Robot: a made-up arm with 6 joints.
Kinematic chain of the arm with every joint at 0, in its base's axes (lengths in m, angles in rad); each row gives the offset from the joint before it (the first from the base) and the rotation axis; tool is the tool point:
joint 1: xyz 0 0 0.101 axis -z
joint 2: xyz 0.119 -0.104 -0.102 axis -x
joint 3: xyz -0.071 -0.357 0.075 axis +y
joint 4: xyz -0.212 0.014 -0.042 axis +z
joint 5: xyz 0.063 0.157 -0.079 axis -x
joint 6: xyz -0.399 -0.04 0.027 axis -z
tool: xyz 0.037 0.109 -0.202
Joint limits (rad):
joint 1: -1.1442..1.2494
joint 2: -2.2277..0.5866
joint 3: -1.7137..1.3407
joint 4: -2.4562..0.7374
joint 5: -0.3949..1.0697
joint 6: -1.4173..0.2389
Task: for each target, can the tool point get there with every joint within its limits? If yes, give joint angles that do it. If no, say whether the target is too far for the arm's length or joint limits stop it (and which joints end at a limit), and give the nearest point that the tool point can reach.
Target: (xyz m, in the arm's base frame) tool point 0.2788 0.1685 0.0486
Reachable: yes | joints 0.5801 -1.8307 -1.0700 -0.6386 0.4769 0.0036
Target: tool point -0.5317 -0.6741 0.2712
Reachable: yes | joints 0.0443 -0.3897 1.0208 0.3430 0.8535 -1.2516
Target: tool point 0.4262 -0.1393 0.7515
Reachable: no: joint limits stop it (at a limit: joint 3, joint 4, joint 5) | nearest point 0.3283 -0.1073 0.4807 | short by 0.290 m
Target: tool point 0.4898 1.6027 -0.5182
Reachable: no: too far | nearest point 0.2135 0.6986 -0.2473 | short by 0.983 m
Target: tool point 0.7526 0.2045 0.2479
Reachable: no: joint limits stop it (at a limit: joint 2, joint 5, joint 6) | nearest point 0.6413 0.1742 0.1503 | short by 0.151 m
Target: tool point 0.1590 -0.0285 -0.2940
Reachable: yes | joints 0.0476 -0.3261 -1.0077 -1.1606 0.7829 -0.1889
